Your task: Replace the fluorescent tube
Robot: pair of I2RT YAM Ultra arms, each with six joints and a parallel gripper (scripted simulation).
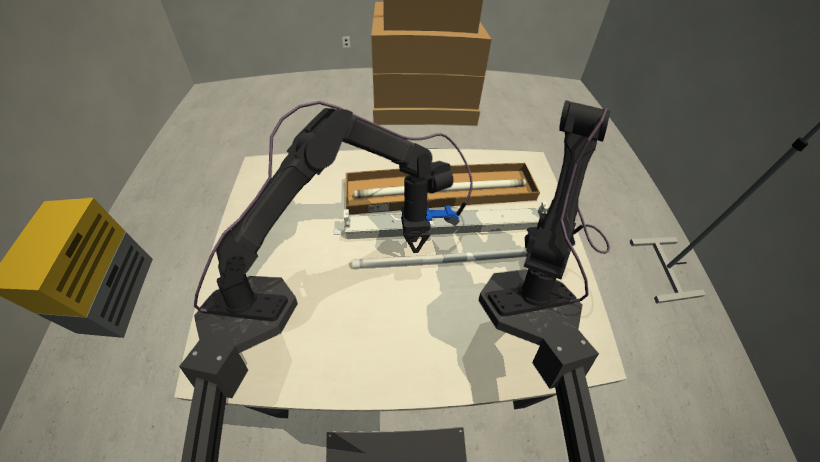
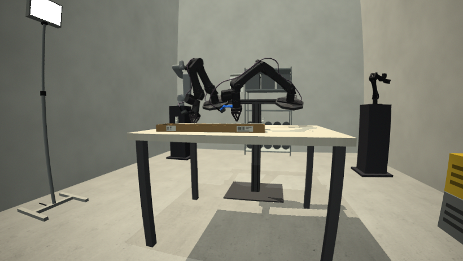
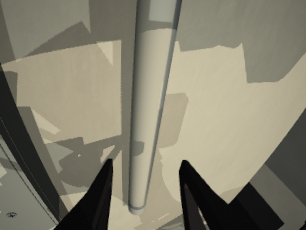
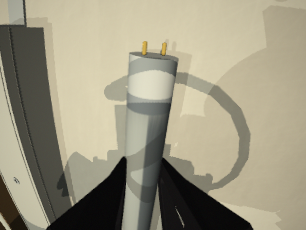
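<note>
The LED tube lies 120 mm to the right of my left hand, 50 mm below it and 10 mm behind it. Round my left hand: old fluorescent tube 260 mm ahead, 110 mm to the right, 50 mm below; white light fixture 110 mm to the right, 110 mm ahead, 10 mm below; brown carton 260 mm ahead, 110 mm to the right, 40 mm below.
</note>
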